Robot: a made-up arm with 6 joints. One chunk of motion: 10 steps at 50 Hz.
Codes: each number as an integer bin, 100 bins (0 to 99) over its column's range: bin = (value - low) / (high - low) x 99, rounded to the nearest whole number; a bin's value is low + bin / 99 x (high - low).
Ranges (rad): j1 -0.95..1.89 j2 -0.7..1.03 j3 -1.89..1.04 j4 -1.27..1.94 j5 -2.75..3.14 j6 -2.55..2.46
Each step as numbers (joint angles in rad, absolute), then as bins.
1 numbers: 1.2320 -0.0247 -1.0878 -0.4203 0.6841 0.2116
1 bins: 76 39 27 26 58 55
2 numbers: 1.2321 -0.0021 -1.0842 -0.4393 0.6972 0.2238
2 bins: 76 40 27 26 58 55
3 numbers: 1.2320 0.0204 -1.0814 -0.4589 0.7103 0.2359
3 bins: 76 41 27 25 58 55
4 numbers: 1.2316 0.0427 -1.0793 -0.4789 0.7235 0.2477
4 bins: 76 43 27 24 58 55
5 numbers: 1.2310 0.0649 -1.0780 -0.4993 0.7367 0.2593
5 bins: 76 44 27 24 59 56
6 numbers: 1.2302 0.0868 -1.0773 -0.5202 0.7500 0.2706
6 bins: 76 45 27 23 59 56
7 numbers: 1.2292 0.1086 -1.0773 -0.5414 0.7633 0.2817
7 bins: 76 46 27 22 59 56
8 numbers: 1.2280 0.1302 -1.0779 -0.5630 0.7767 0.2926
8 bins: 76 48 27 22 59 56
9 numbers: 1.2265 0.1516 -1.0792 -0.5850 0.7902 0.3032
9 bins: 76 49 27 21 60 56
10 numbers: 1.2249 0.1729 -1.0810 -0.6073 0.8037 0.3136
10 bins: 76 50 27 20 60 57
